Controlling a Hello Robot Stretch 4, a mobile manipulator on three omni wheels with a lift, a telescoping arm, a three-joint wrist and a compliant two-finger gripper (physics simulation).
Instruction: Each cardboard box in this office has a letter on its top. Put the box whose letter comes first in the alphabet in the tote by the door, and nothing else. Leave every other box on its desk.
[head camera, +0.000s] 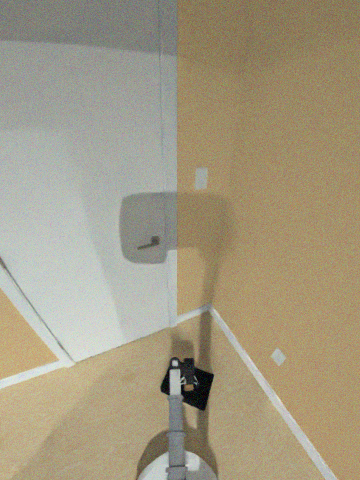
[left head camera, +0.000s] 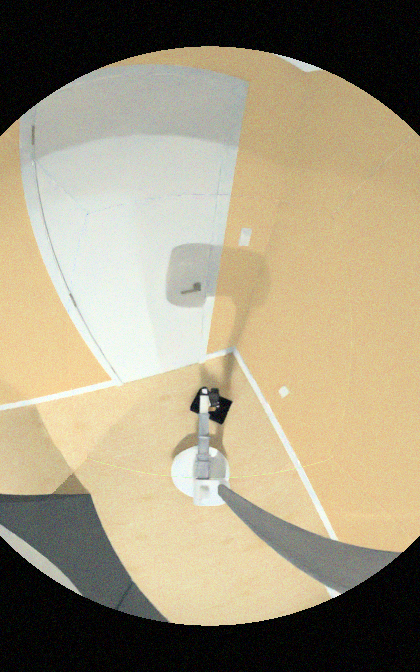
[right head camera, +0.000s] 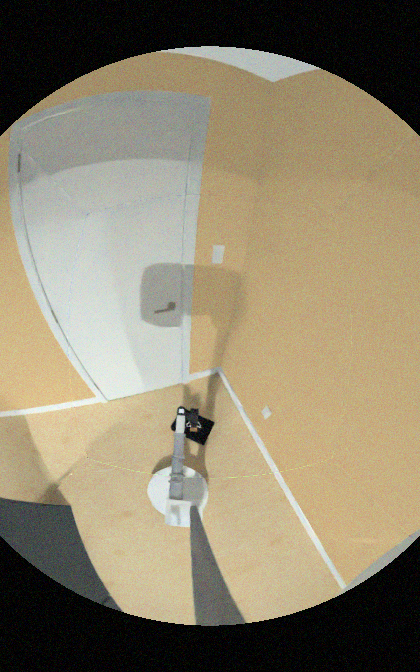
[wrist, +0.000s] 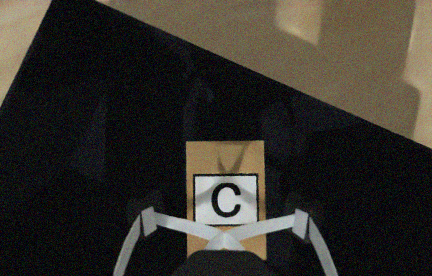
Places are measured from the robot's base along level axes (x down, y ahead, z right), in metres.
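Where they show: gripper, fingertip midpoint: (head camera: 188, 386) (wrist: 223, 206).
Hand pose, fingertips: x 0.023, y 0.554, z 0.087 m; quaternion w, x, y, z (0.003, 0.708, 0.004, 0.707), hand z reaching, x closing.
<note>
Each offset is from my fingertips to the top centre of the thing.
The cardboard box {dx -0.049, dy +0.015, dz +0.001 m} (head camera: 188, 387) (left head camera: 212, 409) (right head camera: 194, 429) (wrist: 225, 160) has a black C on a white label on its top. It is upright, within the outline of the black tote {dx -0.095, dy +0.001, dz -0.005 m} (head camera: 204, 396) (left head camera: 223, 412) (right head camera: 205, 434) (wrist: 235, 68), which stands on the floor near the door. My gripper (head camera: 189, 381) (left head camera: 214, 405) (right head camera: 194, 425) (wrist: 223, 206) is open over the tote. In the wrist view its fingertips stand apart on both sides of the box, with dark gaps between them and its sides. Whether the box rests on the tote's bottom is hard to tell.
The white door (head camera: 75, 200) (left head camera: 125, 225) (right head camera: 105, 240) with a dark handle stands behind the tote. A tan wall (head camera: 300, 225) with a white baseboard runs along the right. A dark grey surface (left head camera: 55, 530) (right head camera: 40, 545) shows at the lower left in both side head views.
</note>
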